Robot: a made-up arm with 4 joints.
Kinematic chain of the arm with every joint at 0, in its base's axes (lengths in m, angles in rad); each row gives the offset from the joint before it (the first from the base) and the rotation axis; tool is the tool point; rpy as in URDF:
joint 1: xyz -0.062 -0.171 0.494 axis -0.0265 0 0.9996
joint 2: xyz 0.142 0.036 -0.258 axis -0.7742 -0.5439 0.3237
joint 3: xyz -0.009 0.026 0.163 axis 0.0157 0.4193 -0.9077
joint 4: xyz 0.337 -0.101 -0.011 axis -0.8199 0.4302 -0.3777
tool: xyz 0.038 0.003 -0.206 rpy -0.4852 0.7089 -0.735
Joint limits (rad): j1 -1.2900..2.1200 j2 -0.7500..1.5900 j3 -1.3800..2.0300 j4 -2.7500..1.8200
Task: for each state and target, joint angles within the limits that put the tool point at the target. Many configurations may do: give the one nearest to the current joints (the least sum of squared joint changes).
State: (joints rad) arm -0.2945 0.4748 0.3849 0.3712
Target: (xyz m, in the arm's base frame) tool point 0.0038 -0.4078 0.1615
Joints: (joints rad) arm 0.2945 -0.0468 1.1662 0.7286
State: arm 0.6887 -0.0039 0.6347 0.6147
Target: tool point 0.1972 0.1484 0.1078
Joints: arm 1.3603 -0.1300 0.2918 0.3542
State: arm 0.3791 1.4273 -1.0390 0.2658
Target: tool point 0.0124 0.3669 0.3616
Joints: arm 0.6885 0.6287 -1.1232 0.7113
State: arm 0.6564 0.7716 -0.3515 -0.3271
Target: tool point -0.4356 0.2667 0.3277
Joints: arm 1.4301 0.1977 -0.9337 -0.6572
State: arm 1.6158 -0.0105 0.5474 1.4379
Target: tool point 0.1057 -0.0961 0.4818
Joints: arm 1.5204 0.6782 0.8091 1.8200
